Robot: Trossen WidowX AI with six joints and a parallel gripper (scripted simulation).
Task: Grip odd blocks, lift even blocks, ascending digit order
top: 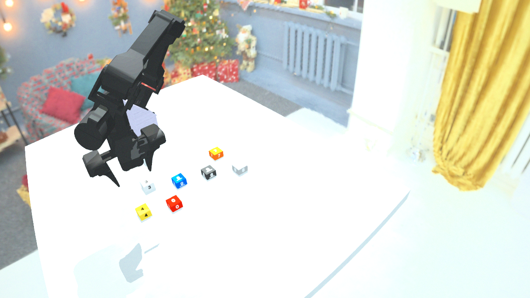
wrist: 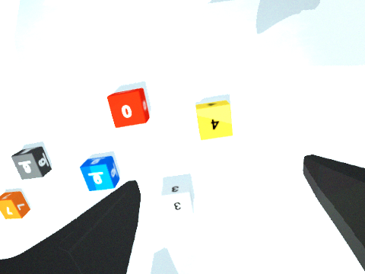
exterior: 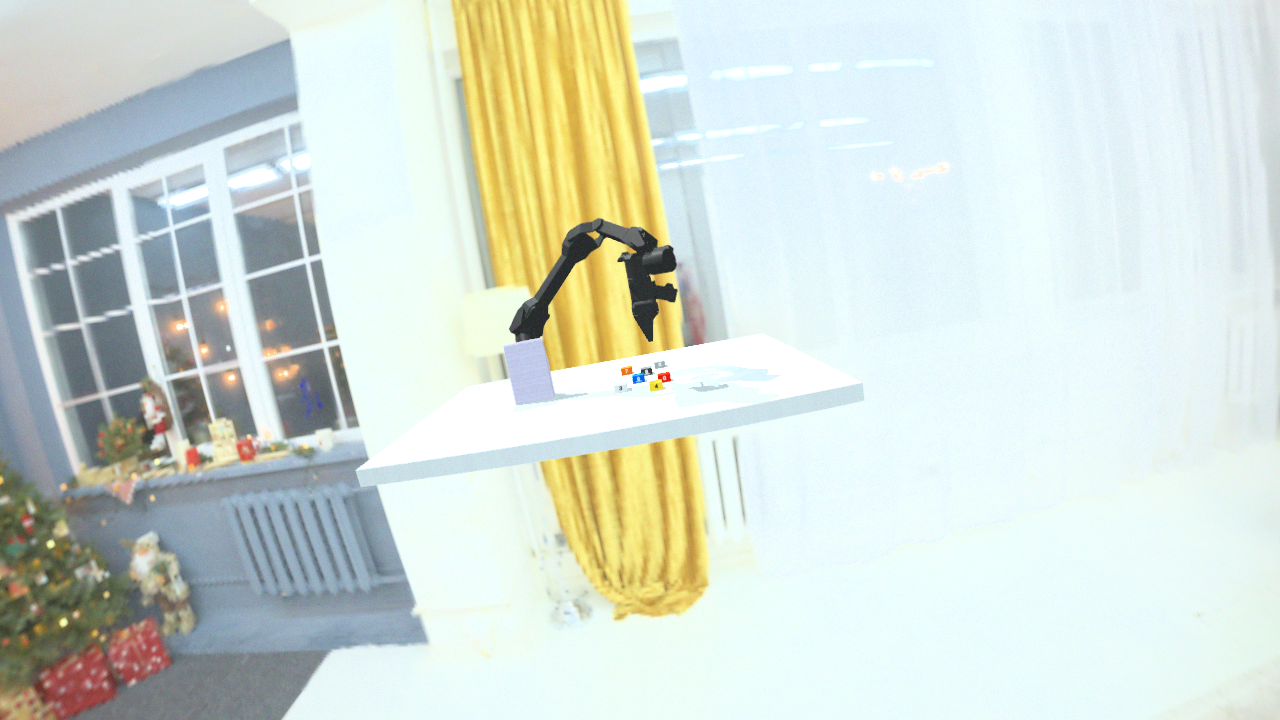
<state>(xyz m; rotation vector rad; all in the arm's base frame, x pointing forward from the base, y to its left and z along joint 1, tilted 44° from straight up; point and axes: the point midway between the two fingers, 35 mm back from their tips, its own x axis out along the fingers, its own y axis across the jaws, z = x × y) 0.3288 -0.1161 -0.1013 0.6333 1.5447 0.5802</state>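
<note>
Now: gripper tip 110 mm above the red block marked 0, 70 mm to the right of it and 20 mm short of it. Also, from my gripper tip: yellow block marked 4: 110 mm below, 10 mm to the right, 10 mm behind; white block marked 3: 110 mm below, 90 mm behind, 50 mm to the left; blue block: 130 mm to the left, 110 mm below, 40 mm behind.
</note>
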